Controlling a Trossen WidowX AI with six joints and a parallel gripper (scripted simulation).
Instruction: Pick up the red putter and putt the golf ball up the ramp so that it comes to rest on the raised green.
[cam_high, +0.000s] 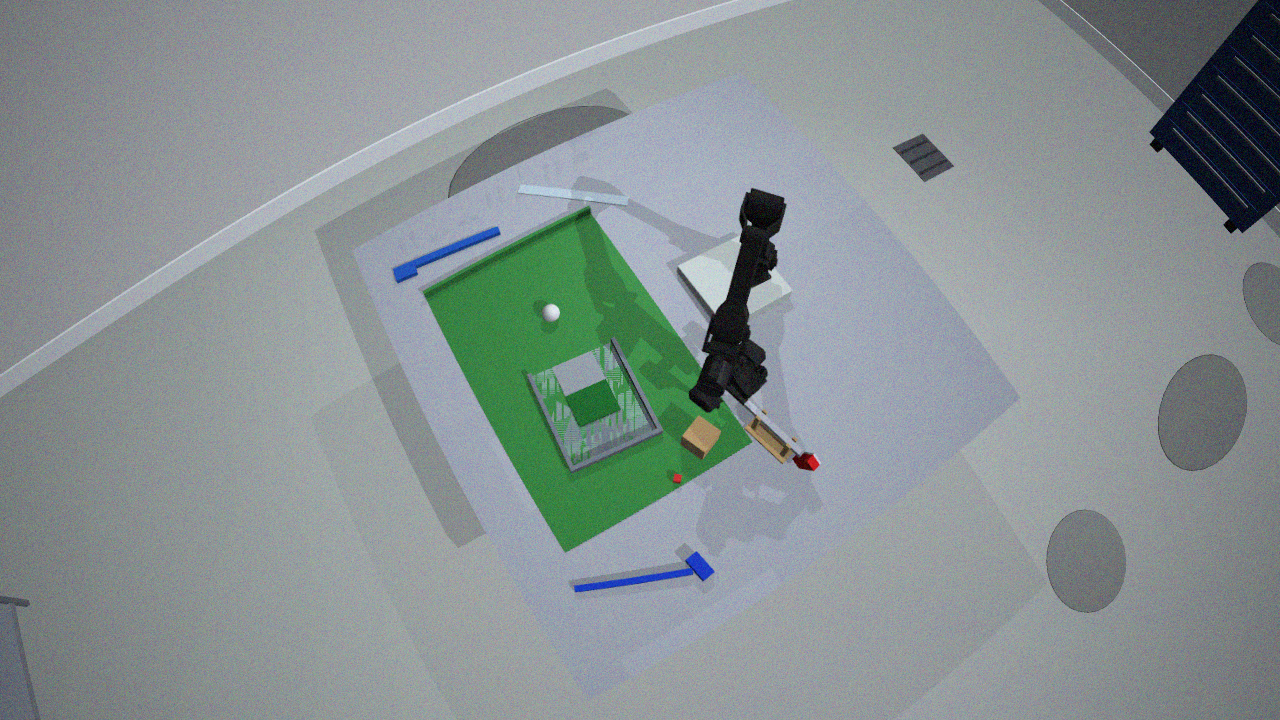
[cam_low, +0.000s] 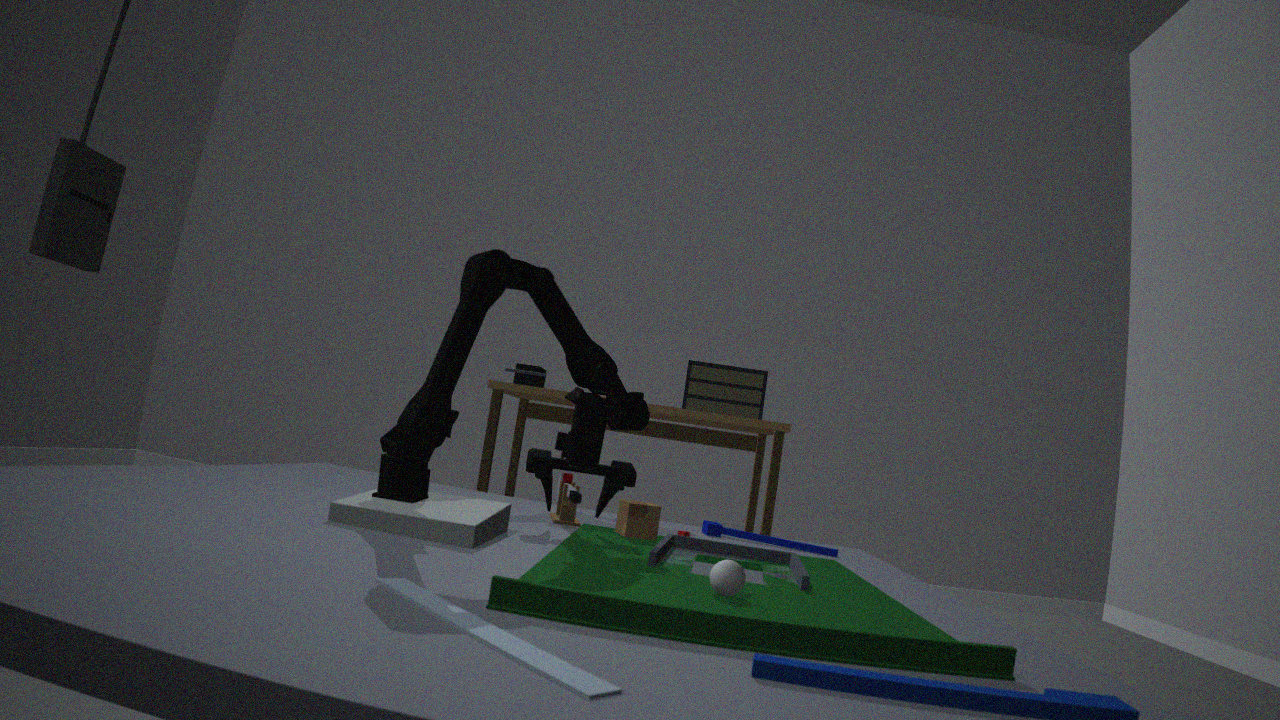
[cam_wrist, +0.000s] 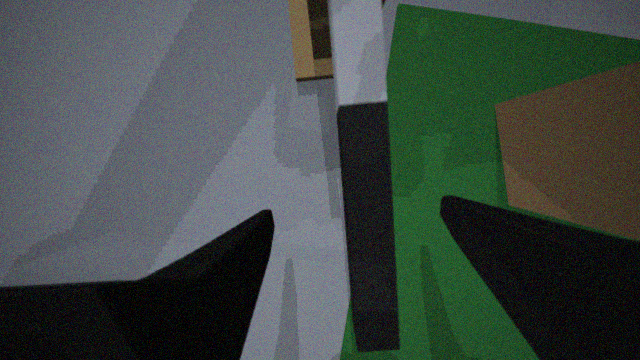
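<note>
My gripper tip is now 110 mm to the right of the red putter, 30 mm below it and 30 mm past it. From my gripper tip the other things lie so: red marker: 200 mm ahead, 100 mm to the left, 20 mm below; tan box: 110 mm ahead, 50 mm to the left; white golf ball: 380 mm to the right, 250 mm ahead, 10 mm below.
</note>
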